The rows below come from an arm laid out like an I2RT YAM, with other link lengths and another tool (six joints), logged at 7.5 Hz.
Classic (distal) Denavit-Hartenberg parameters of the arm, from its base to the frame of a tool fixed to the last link. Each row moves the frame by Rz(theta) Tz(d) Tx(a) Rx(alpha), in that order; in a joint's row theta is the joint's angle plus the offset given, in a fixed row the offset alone. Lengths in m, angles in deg.
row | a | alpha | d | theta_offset
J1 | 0.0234 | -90 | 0.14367 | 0
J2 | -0.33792 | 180 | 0 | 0
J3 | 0.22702 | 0 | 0 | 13.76
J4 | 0.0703 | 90 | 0.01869 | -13.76
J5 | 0 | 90 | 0.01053 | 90
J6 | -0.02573 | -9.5 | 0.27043 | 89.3
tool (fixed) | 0 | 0 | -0.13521 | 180
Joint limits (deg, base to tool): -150..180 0..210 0..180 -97..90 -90..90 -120..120
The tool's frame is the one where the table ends.
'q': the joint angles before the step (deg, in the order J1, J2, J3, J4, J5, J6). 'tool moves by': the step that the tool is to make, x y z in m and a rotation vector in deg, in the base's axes. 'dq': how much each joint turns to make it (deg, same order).
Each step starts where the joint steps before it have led.
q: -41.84, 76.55, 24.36, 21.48, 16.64, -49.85
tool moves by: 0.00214, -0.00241, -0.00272, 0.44, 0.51, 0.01
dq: -0.12, 1.00, 0.39, -0.04, -0.11, -0.08
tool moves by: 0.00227, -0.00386, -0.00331, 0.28, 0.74, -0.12
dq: -0.27, 1.35, 0.43, 0.28, 0.03, -0.34
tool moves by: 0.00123, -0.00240, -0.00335, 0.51, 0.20, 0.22
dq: -0.49, 0.97, 0.06, 0.46, -0.73, -0.18
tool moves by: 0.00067, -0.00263, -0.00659, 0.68, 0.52, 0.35
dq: -0.71, 1.43, -0.37, 1.07, -0.97, -0.47
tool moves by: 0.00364, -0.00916, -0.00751, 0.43, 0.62, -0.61
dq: -0.76, 3.06, 0.44, 1.93, -0.06, -0.19
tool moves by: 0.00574, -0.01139, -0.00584, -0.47, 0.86, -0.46
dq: -0.63, 3.43, 0.86, 2.52, 0.38, -0.90
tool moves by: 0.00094, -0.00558, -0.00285, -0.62, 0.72, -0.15
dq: -0.57, 1.50, 0.13, 1.58, 0.18, -1.06
